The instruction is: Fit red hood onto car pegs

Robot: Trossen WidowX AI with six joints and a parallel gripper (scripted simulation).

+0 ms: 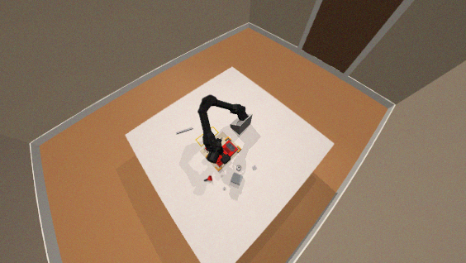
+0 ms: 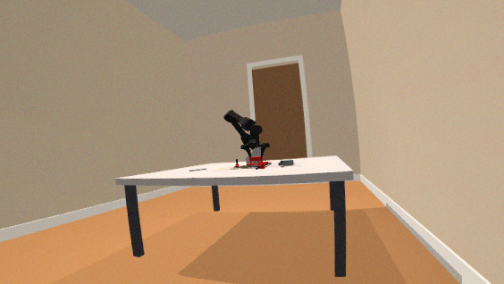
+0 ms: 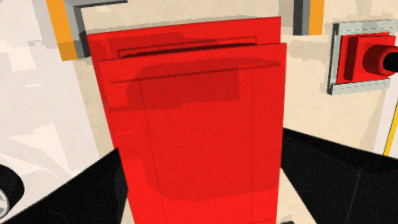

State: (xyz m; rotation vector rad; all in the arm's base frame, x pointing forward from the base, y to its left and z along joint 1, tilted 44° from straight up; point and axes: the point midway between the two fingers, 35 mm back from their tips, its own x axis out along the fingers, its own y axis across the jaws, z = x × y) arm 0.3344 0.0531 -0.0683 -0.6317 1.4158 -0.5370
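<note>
Now: gripper tip right at the red hood. The rest, counted from my gripper tip: thin grey rod (400 mm to the right, 80 mm ahead, 50 mm below); grey engine block (30 mm below); tiny grey piece (240 mm to the left, 140 mm behind, 50 mm below).
</note>
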